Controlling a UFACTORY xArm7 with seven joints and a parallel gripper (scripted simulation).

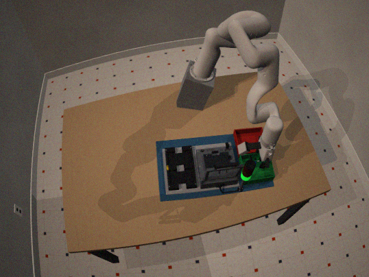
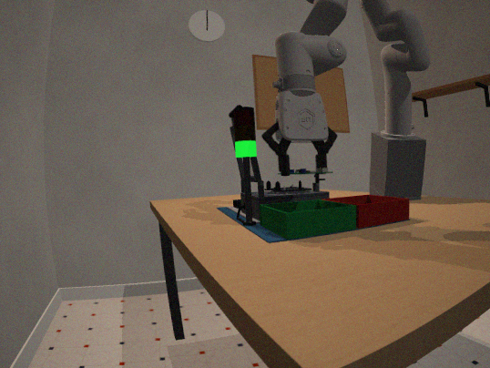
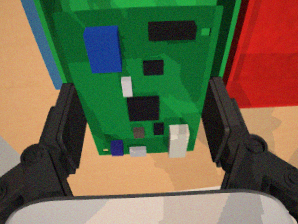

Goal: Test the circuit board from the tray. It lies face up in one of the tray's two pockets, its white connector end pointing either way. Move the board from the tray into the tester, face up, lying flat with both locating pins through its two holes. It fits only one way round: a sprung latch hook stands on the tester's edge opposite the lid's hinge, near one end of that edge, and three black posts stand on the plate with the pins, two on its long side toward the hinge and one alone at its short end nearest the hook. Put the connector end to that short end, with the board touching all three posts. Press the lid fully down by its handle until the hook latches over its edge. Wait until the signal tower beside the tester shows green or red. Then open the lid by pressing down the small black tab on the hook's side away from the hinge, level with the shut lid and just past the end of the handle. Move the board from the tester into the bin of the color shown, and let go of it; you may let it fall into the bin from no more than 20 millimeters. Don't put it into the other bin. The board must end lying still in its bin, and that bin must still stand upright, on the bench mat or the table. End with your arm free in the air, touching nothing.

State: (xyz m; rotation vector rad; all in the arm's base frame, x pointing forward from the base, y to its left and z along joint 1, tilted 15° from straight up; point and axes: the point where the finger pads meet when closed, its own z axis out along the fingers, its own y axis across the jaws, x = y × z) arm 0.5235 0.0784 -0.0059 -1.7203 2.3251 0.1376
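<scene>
Now: the green bin 110 mm below my hand. The rest, counted from my hand: red bin (140 mm behind, 40 mm to the left, 110 mm below); latch hook (140 mm behind, 110 mm to the right, 30 mm below); green circuit board (10 mm below).
</scene>
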